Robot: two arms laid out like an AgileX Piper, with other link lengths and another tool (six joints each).
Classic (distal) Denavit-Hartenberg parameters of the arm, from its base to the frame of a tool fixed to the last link. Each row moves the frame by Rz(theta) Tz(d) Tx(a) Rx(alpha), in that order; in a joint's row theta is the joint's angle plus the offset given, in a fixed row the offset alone. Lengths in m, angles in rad.
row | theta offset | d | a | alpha
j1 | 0 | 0.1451 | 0 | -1.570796
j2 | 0.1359 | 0 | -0.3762 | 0
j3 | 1.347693 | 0 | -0.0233 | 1.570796
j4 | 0 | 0.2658 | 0 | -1.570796
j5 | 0 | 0 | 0 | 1.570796
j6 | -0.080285 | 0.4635 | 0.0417 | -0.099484
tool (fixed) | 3.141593 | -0.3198 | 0 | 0
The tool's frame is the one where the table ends.
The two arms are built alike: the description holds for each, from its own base.
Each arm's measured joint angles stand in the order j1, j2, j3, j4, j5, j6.
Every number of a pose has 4 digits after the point. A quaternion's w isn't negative.
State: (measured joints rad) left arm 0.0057 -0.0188 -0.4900 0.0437 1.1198 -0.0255; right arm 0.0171 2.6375 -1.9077 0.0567 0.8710 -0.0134
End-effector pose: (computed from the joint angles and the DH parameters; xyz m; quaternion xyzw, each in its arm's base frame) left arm -0.0590 -0.0299 0.2507 -0.8635 -0.0746 -0.4972 0.0397; right arm 0.5469 -0.0184 -0.0088 -0.9963 -0.0391 -0.0275 0.0707
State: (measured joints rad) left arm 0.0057 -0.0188 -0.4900 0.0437 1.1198 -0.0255; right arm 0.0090 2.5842 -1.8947 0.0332 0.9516 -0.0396
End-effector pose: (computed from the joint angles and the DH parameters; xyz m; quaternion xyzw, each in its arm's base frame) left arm -0.0590 -0.0299 0.2507 -0.8635 -0.0746 -0.4972 0.0397; right arm 0.5400 -0.0270 0.0208 -0.9965 -0.0553 -0.0064 0.0627
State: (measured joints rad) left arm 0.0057 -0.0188 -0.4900 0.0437 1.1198 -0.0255; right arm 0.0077 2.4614 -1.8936 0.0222 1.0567 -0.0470
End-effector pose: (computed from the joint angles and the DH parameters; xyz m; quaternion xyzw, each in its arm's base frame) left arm -0.0590 -0.0299 0.2507 -0.8635 -0.0746 -0.4972 0.0397; right arm 0.5357 -0.0294 0.0905 -0.9962 -0.0629 -0.0142 0.0583
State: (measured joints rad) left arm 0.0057 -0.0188 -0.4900 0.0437 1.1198 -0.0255; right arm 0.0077 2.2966 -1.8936 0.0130 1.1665 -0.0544
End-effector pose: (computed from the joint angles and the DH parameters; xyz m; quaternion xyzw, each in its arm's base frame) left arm -0.0590 -0.0299 0.2507 -0.8635 -0.0746 -0.4972 0.0397; right arm 0.5214 -0.0311 0.1812 -0.9952 -0.0709 -0.0411 0.0528
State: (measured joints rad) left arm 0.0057 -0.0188 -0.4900 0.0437 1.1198 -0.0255; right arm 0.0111 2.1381 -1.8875 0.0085 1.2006 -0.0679
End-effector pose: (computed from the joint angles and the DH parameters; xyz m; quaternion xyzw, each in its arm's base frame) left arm -0.0590 -0.0299 0.2507 -0.8635 -0.0746 -0.4972 0.0397; right arm 0.5037 -0.0307 0.2618 -0.9905 -0.0831 -0.0992 0.0463
